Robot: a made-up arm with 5 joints.
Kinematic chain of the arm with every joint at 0, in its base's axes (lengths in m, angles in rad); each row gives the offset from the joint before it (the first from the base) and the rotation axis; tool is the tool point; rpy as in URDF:
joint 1: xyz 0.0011 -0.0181 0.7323 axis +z
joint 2: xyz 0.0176 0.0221 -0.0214 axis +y
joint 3: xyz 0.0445 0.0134 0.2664 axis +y
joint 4: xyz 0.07 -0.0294 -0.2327 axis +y
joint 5: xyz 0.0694 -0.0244 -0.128 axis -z
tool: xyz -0.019 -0.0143 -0.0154 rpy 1.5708 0 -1.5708
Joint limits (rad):
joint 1: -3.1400..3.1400
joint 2: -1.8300..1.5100
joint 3: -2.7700..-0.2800
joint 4: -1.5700..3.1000
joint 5: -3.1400..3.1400
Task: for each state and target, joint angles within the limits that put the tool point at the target. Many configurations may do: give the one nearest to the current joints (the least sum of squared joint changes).
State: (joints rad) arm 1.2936 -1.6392 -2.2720 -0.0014 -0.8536
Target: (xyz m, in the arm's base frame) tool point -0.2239 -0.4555 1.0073
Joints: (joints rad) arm 1.0106 -1.8272 -1.7136 0.2697 -0.7748
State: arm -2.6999 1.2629 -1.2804 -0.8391 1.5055
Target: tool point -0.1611 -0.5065 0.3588
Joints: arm -1.8983 1.5100 -1.7493 -0.1082 1.8087
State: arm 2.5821 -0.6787 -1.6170 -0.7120 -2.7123
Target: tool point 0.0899 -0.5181 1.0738
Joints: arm 1.7219 -1.2701 -2.0753 -0.6307 -2.7420
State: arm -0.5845 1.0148 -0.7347 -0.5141 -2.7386
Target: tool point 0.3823 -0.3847 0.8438
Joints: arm -0.7415 0.4462 -1.0857 -0.6969 -2.7266
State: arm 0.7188 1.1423 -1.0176 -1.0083 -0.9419
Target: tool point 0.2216 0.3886 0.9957
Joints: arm 1.1650 0.3886 -1.3027 -1.2886 -0.9787
